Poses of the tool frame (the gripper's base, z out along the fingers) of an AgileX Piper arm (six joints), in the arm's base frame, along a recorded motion.
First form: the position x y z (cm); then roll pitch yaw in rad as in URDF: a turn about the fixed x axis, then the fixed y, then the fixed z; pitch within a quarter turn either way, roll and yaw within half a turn.
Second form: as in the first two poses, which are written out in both.
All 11 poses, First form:
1: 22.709 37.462 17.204 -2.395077 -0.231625 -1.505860
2: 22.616 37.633 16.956 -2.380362 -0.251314 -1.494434
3: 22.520 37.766 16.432 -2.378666 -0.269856 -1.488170
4: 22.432 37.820 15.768 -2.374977 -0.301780 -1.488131
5: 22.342 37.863 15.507 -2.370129 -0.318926 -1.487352
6: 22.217 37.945 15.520 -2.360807 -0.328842 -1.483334
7: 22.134 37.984 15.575 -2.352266 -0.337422 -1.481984
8: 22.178 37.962 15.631 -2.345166 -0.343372 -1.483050
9: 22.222 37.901 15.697 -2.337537 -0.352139 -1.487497
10: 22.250 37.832 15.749 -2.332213 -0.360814 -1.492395
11: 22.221 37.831 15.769 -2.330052 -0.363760 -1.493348
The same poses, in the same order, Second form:
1: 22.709 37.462 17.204 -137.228 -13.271 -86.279
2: 22.616 37.633 16.956 -136.385 -14.399 -85.625
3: 22.520 37.766 16.432 -136.288 -15.462 -85.266
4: 22.432 37.820 15.768 -136.076 -17.291 -85.264
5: 22.342 37.863 15.507 -135.798 -18.273 -85.219
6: 22.217 37.945 15.520 -135.264 -18.841 -84.989
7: 22.134 37.984 15.575 -134.775 -19.333 -84.911
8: 22.178 37.962 15.631 -134.368 -19.674 -84.973
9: 22.222 37.901 15.697 -133.931 -20.176 -85.227
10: 22.250 37.832 15.749 -133.626 -20.673 -85.508
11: 22.221 37.831 15.769 -133.502 -20.842 -85.563
